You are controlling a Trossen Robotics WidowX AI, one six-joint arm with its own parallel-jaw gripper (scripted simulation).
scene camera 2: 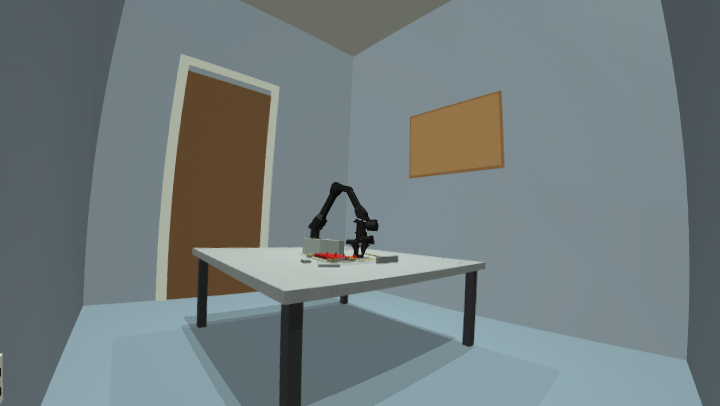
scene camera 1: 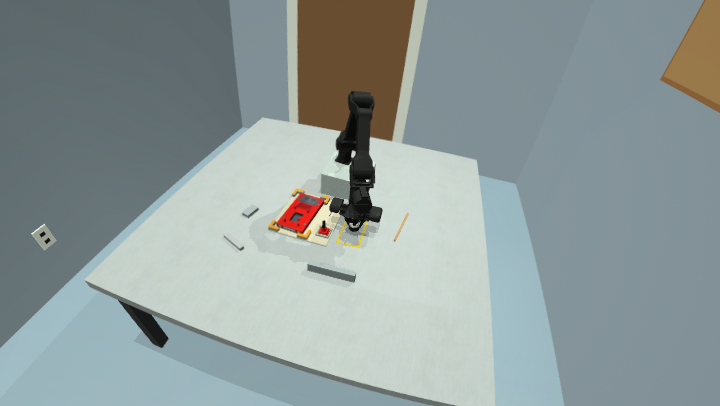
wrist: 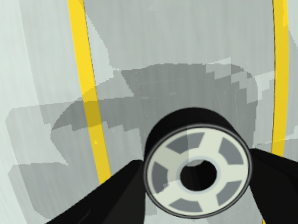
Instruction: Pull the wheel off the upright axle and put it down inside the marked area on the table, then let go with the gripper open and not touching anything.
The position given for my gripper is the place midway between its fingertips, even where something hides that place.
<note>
My gripper (scene camera 1: 354,226) holds a wheel.
My gripper is seen too in the wrist view (wrist: 194,165).
</note>
